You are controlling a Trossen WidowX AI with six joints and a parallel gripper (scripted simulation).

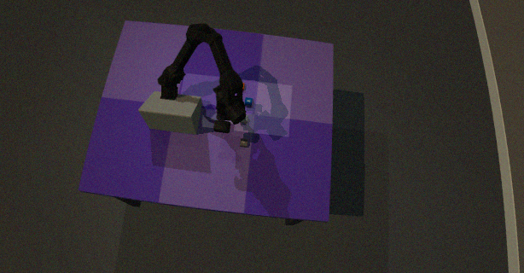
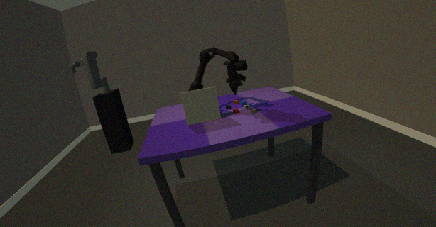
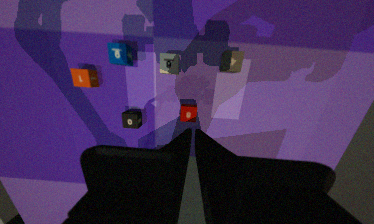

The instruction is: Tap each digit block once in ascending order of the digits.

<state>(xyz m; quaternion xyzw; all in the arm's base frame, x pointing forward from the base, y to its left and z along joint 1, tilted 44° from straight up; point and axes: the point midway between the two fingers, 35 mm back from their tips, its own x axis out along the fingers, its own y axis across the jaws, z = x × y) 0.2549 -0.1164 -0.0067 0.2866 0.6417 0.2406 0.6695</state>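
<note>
The red block lies 1 cm behind my gripper tip and 11 cm below it. The rest, counted from my gripper tip: cream block 8 cm ahead, 4 cm to the left, 11 cm below; then grey block 9 cm ahead, 7 cm to the right, 11 cm below; then black block 3 cm behind, 12 cm to the left, 11 cm below.
</note>
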